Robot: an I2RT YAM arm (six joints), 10 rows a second.
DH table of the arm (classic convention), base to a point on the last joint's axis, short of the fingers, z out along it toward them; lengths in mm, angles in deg. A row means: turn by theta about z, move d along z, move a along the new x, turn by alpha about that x. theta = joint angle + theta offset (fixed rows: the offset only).
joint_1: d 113.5  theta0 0  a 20  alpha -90
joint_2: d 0  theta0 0  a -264  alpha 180
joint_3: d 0  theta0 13.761  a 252.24  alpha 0
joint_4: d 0  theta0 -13.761  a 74  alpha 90
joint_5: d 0  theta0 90  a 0  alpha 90
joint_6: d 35.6  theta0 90  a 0  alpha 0
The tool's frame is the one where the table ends.
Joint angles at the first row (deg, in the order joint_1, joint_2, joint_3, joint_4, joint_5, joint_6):
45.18 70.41 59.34 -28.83 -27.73 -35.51
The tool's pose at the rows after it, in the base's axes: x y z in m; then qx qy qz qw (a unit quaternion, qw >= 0):
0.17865 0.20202 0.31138 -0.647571 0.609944 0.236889 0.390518
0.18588 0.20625 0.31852 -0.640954 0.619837 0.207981 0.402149
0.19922 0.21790 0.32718 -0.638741 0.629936 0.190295 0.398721
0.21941 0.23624 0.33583 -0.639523 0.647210 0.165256 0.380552
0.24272 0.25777 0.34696 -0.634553 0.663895 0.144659 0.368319
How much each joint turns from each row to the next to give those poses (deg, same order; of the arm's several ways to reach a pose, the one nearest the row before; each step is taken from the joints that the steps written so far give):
0.00 1.24 2.20 -1.52 1.63 -0.53
0.00 1.53 2.55 -0.21 3.73 -0.08
0.01 4.21 5.41 -2.03 2.25 -0.13
0.07 6.88 8.70 -4.65 3.06 -0.40
0.04 7.79 10.73 -4.76 2.77 0.46

